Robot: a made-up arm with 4 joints. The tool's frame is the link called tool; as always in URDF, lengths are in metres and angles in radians. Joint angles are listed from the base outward. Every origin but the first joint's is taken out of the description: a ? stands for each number. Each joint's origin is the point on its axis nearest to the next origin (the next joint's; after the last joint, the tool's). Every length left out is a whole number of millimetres.
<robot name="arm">
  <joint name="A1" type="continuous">
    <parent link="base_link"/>
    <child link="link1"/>
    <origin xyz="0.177 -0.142 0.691" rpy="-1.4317 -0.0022 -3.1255"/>
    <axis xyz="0 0 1"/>
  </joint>
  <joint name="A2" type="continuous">
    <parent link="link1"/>
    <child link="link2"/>
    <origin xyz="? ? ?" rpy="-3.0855 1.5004 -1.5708"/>
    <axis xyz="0 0 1"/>
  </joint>
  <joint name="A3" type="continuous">
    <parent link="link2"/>
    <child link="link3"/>
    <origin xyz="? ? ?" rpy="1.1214 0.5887 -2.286"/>
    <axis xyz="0 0 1"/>
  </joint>
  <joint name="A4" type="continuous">
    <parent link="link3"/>
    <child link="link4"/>
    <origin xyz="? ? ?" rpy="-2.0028 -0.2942 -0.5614"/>
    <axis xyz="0 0 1"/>
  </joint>
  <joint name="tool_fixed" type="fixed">
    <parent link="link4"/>
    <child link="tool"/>
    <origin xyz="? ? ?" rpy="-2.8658 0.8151 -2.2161"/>
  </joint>
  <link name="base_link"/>
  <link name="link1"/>
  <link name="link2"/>
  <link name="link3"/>
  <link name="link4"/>
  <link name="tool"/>
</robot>
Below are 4 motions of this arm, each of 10 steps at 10 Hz.
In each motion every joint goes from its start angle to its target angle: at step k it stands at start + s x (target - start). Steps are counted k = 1, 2, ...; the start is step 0. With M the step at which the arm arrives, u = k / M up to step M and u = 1 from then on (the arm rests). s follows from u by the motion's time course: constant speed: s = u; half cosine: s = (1 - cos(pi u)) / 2; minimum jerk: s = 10 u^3 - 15 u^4 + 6 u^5.
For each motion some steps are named. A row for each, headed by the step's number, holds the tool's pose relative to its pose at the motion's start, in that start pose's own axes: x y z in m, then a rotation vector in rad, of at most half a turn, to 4 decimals.
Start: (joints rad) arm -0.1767 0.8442 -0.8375 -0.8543
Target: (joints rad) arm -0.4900 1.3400 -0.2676 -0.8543
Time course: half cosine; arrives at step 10
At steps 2, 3, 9, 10:
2: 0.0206 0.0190 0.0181 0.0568 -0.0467 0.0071
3: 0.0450 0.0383 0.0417 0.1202 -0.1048 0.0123
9: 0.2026 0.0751 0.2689 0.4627 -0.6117 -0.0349
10: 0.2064 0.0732 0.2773 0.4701 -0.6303 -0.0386

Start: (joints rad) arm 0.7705 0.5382 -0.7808 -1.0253
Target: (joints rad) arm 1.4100 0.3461 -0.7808 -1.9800
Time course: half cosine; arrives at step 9
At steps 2, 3, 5, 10:
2: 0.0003 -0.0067 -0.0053 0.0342 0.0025 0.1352
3: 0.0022 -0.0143 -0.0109 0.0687 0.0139 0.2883
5: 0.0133 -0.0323 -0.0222 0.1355 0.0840 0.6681
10: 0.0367 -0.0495 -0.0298 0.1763 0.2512 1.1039

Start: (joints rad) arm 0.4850 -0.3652 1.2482 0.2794
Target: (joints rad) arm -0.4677 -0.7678 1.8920 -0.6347
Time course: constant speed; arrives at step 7
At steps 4, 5, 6, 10:
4: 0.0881 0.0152 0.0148 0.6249 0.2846 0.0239
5: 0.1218 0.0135 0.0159 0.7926 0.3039 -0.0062
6: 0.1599 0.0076 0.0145 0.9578 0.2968 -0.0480
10: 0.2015 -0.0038 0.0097 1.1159 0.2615 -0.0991

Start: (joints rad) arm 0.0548 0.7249 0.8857 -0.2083
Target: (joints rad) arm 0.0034 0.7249 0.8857 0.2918
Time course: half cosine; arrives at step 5
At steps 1, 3, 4, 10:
1: -0.0007 -0.0006 -0.0011 -0.0386 -0.0069 -0.0338
3: -0.0040 -0.0028 -0.0082 -0.2663 -0.0480 -0.2293
4: -0.0052 -0.0032 -0.0120 -0.3690 -0.0670 -0.3156
10: -0.0056 -0.0033 -0.0135 -0.4083 -0.0744 -0.3483

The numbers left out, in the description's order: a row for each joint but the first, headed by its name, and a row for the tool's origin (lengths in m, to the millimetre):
A2: -0.023 -0.219 0
A3: 0.316 0.014 0
A4: -0.25 0.211 0
tool: 0.033 -0.009 0

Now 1 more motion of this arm.
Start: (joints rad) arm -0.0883 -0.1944 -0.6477 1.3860
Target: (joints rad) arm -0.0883 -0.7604 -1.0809 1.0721
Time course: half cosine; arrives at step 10
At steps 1, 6, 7, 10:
1: -0.0043 0.0013 -0.0073 -0.0068 -0.0145 0.0066
6: -0.0612 0.0171 -0.2110 -0.2313 -0.3462 0.1554
7: -0.0602 0.0151 -0.2565 -0.2925 -0.4080 0.1809
10: -0.0504 0.0084 -0.3214 -0.3894 -0.4911 0.2120

